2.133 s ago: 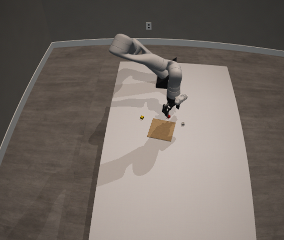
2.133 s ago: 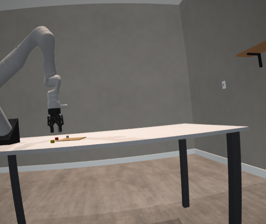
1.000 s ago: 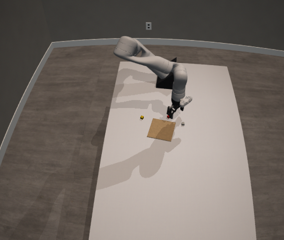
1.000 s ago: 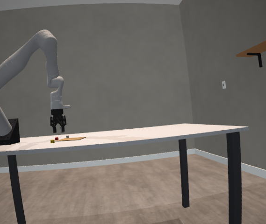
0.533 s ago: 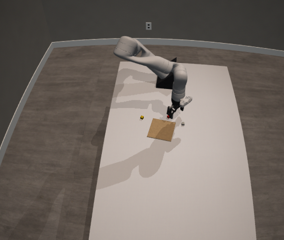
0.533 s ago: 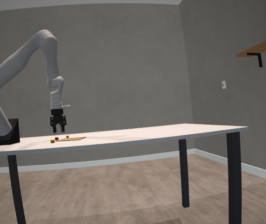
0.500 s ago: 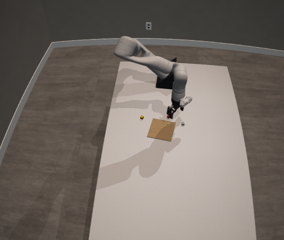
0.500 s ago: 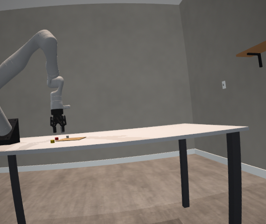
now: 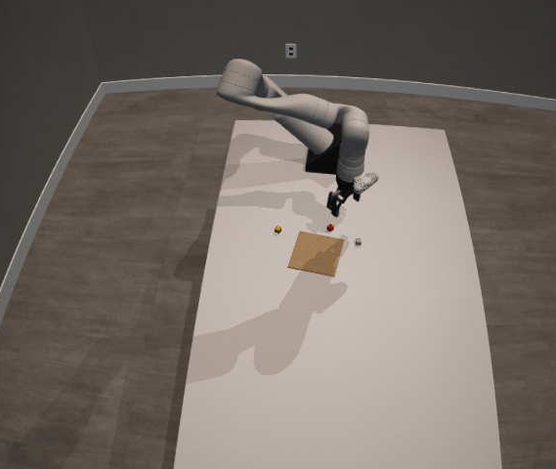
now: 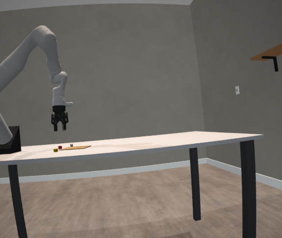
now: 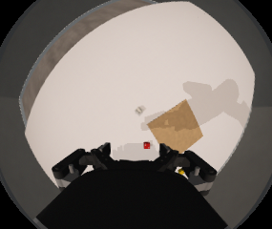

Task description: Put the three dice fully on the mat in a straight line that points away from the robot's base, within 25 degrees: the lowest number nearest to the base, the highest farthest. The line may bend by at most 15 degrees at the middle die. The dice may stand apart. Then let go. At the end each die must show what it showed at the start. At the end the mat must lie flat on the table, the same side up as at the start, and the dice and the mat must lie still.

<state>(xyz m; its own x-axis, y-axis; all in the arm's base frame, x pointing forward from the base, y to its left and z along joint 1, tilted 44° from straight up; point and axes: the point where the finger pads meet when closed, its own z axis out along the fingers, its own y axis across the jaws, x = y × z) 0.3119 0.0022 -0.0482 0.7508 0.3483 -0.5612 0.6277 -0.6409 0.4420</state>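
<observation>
My gripper is now 100 mm above the red die and 40 mm to the left of it. Round my hand: yellow die (200 mm to the right, 100 mm below); square mat (100 mm below, 90 mm to the right, 90 mm ahead); white die (100 mm below, 60 mm ahead, 40 mm to the left).
</observation>
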